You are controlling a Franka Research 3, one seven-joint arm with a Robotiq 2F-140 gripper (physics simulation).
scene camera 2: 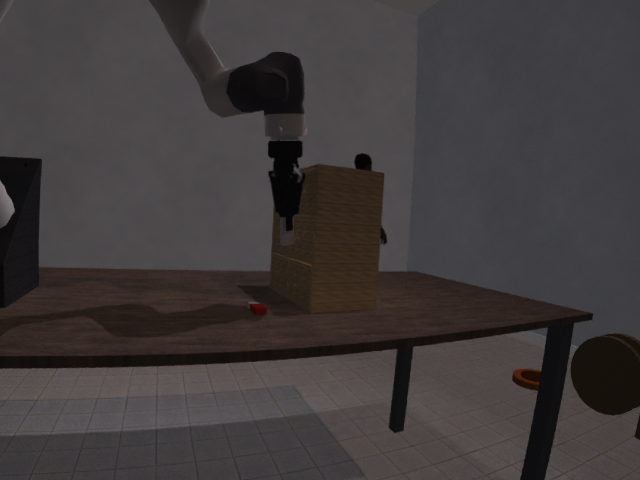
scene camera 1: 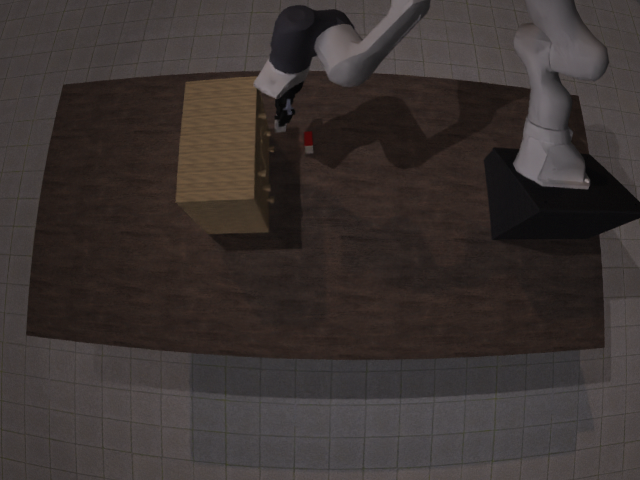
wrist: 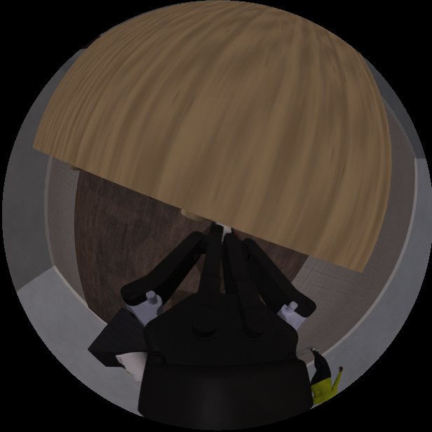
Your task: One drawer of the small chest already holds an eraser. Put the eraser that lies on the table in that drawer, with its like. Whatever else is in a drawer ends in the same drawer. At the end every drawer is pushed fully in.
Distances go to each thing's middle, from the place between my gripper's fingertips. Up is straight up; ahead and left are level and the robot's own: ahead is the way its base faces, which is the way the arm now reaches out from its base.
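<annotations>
Taking the small wooden chest (scene camera 1: pixel 216 165) first, I find that my hand is 2 cm below it and 11 cm to the right of it, while also being 11 cm short of it.
</annotations>
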